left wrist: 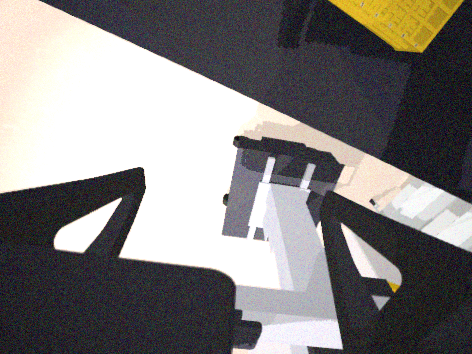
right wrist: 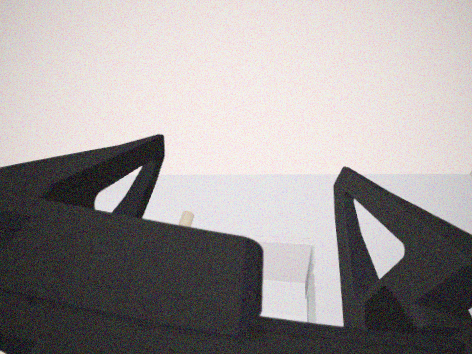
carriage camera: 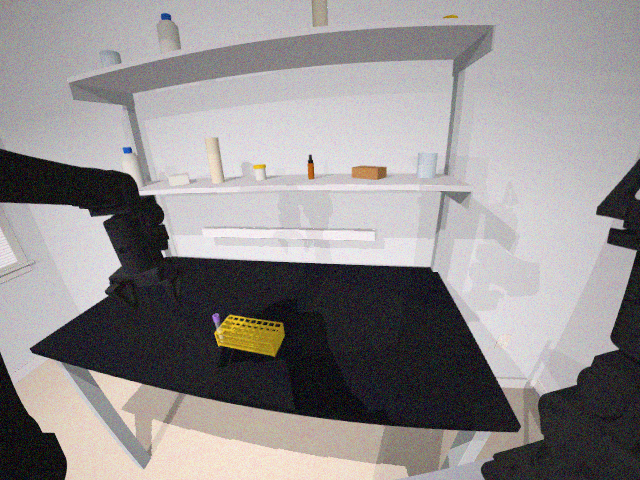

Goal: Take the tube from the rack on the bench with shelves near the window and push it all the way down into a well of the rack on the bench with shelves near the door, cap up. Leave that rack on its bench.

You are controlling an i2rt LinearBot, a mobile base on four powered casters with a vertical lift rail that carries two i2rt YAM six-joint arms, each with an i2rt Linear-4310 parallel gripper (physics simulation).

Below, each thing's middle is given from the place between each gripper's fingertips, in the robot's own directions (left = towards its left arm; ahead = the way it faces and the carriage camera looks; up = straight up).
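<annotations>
So you can picture the yellow tube rack (carriage camera: 257, 340): from my right hand it's 58 cm below, 50 cm to the left of it and 47 cm ahead of it. Counted from my left hand, the rack is 170 mm ahead, 140 mm to the right of it and 250 mm below it. Going by its middle, the rack is nearer to my left hand than to my right hand.
</annotations>
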